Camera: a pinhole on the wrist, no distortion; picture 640 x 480 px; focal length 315.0 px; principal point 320.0 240.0 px. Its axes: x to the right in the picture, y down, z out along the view. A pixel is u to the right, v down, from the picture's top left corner.
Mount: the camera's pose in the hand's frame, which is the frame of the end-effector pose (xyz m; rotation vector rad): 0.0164 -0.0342 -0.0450 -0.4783 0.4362 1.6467
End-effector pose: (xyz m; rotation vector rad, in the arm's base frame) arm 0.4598 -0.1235 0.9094 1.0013 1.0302 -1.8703
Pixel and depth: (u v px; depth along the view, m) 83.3 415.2 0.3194
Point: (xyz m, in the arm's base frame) 0.3526 -0.3711 1.1986
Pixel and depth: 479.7 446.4 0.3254
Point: 0.7365 -0.2890 1.0927
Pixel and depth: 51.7 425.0 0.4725
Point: 0.2736 -0.5184 1.3772
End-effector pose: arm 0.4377 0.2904 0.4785 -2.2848 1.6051 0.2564
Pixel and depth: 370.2 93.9 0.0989
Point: 0.4222 0.2420 0.4270
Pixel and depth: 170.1 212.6 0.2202
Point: 0.4584 0.3339 0.2849
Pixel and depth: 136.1 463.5 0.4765
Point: 0.3981 0.7729 0.1206
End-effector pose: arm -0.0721 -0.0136 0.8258 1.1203 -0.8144 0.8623
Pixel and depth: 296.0 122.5 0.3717
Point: -0.1873 -0.2303 1.0762
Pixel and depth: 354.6 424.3 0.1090
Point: -0.1245 -0.0564 0.7979
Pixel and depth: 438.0 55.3 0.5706
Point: -0.4196 -0.1694 1.3570
